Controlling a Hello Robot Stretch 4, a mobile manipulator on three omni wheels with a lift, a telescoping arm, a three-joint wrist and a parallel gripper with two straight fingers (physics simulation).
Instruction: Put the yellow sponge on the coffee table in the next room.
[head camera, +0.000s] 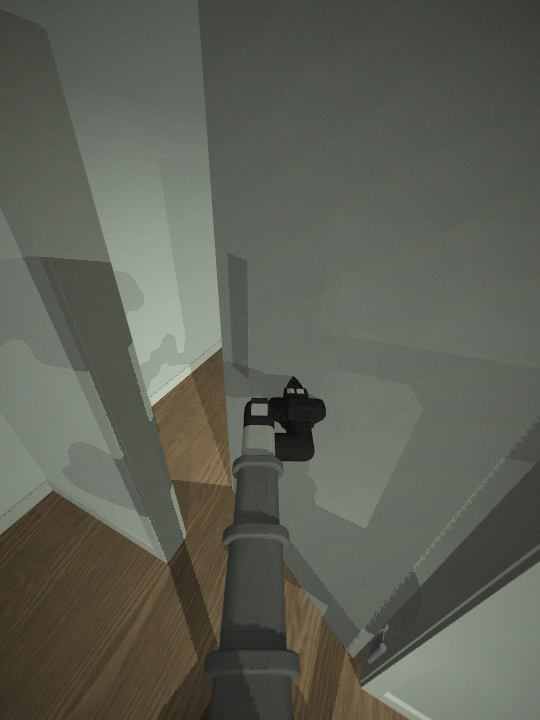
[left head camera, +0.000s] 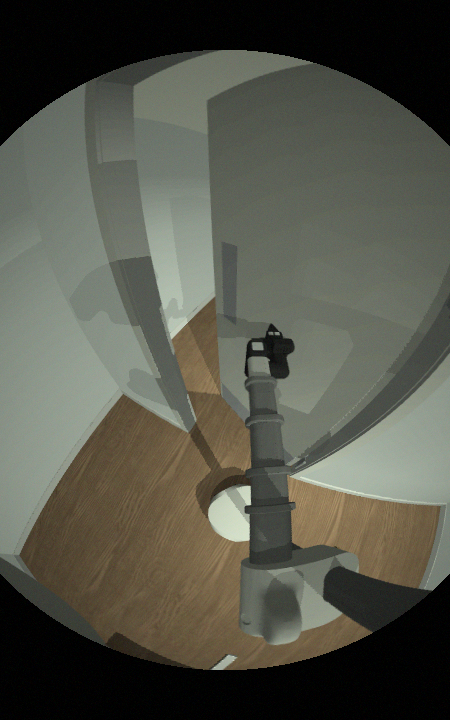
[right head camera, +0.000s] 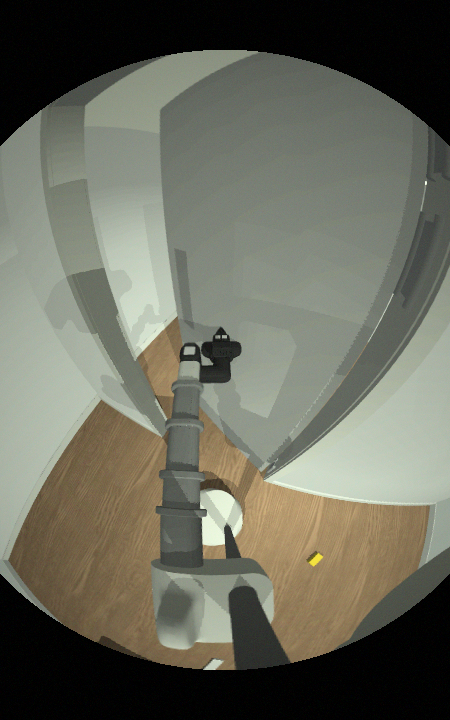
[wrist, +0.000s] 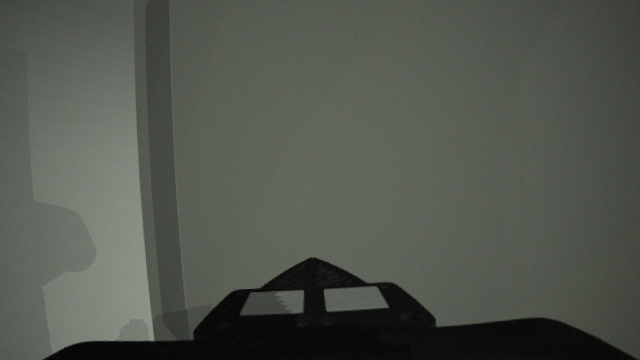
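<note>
The yellow sponge (right head camera: 315, 559) lies on the wooden floor at the lower right of the right head camera view, to the right of the round white base. My gripper (head camera: 294, 381) (left head camera: 272, 327) (right head camera: 220, 330) (wrist: 313, 281) is shut, its fingertips meeting in a point with nothing between them. It is held out on the extended arm in front of a large grey door panel, far from the sponge. The coffee table does not show in these views.
The grey door panel (head camera: 372, 244) (left head camera: 329, 201) (right head camera: 286, 201) stands open ahead and to the right. A door frame post (head camera: 107, 325) (right head camera: 95, 297) stands left of it, with a narrow gap showing wooden floor (head camera: 194, 442) and a pale wall beyond. White walls flank both sides.
</note>
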